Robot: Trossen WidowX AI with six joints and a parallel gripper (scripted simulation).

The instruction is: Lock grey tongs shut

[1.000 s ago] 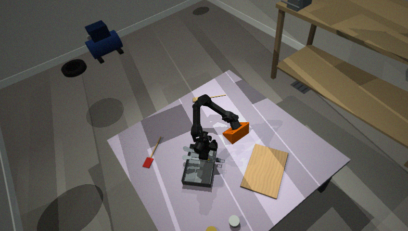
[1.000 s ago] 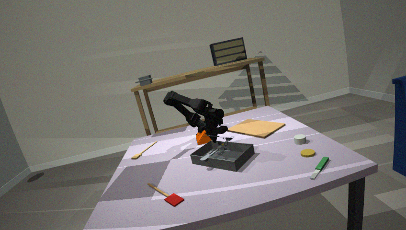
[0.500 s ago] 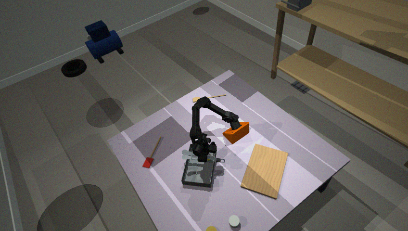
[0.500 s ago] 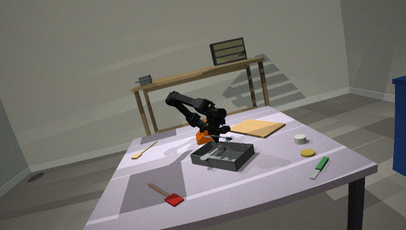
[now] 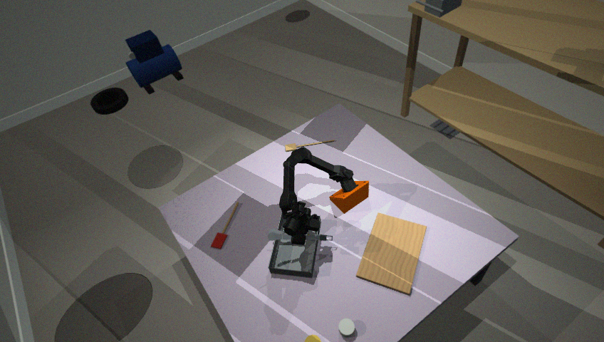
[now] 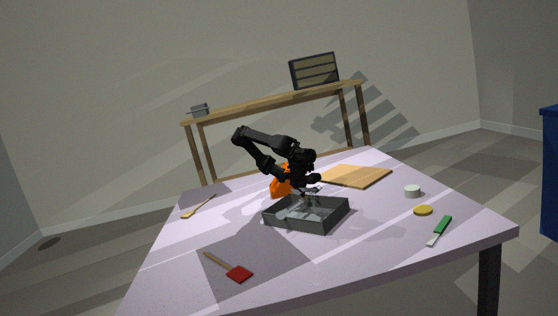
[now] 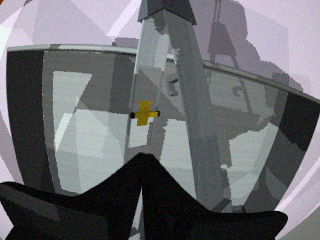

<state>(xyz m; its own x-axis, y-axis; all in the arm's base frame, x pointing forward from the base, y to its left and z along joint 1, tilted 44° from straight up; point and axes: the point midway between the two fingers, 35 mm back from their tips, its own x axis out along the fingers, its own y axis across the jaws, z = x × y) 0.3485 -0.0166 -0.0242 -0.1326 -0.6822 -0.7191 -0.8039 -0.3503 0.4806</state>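
Right now my gripper tip is 5 cm short of the tongs arm, 1 cm to the right of it and 4 cm below it. The rest, counted from my gripper tip: wooden board: 25 cm behind, 34 cm to the left, 7 cm below; then red spatula: 23 cm ahead, 37 cm to the right, 7 cm below; then roasting tin: 4 cm ahead, 2 cm to the right, 5 cm below.
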